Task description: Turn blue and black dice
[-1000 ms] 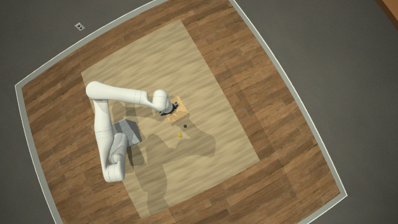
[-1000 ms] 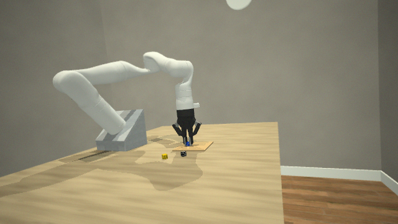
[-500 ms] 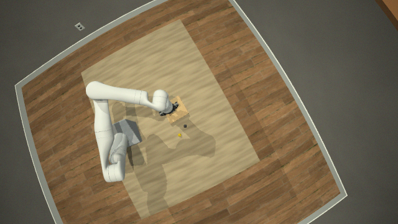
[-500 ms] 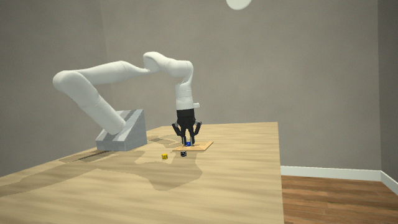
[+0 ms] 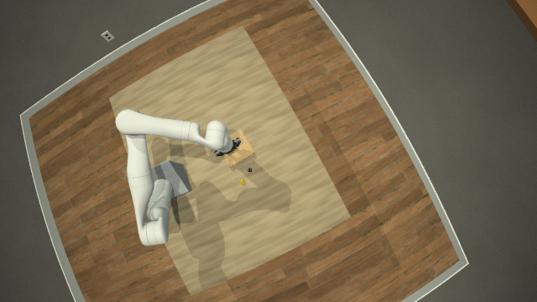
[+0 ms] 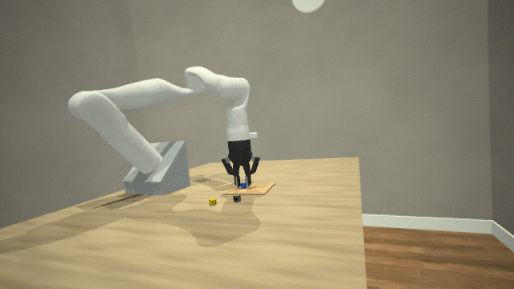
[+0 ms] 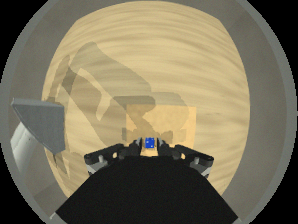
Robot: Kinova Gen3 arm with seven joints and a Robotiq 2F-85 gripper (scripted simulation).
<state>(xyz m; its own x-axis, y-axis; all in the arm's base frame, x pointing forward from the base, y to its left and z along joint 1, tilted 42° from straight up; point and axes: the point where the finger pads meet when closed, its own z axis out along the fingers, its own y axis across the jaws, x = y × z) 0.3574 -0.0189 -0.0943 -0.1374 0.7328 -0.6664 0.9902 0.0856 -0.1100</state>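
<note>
My hand is 10 mm above the blue die. Round my hand: black die (130 mm to the right, 50 mm ahead, 20 mm below); then tan mat (20 mm below, 20 mm ahead); then yellow die (170 mm to the right, 20 mm below, 10 mm behind).
</note>
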